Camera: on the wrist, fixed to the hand. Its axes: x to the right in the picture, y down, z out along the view.
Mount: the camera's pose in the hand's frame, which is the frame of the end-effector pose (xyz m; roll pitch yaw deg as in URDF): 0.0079 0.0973 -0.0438 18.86 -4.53 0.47
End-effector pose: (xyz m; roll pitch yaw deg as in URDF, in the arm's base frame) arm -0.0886 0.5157 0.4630 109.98 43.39 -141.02
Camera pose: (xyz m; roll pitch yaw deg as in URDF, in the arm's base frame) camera -0.1449 0.4600 0.5349 124.57 44.33 -147.20
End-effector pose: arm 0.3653 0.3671 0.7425 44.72 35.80 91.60
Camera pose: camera 0.2646 0.3925 0.7682 61.71 32.20 88.23
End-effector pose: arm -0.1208 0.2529 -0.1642 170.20 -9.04 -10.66
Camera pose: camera -0.1387 0.1663 -0.1040 -170.77 -4.65 -11.90
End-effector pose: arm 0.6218 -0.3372 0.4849 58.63 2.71 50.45
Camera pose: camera 0.5607 -0.2729 0.5447 77.42 -0.05 46.83
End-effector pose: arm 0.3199 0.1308 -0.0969 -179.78 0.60 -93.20
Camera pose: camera 0.2221 0.1279 -0.0536 -160.92 5.13 -93.65
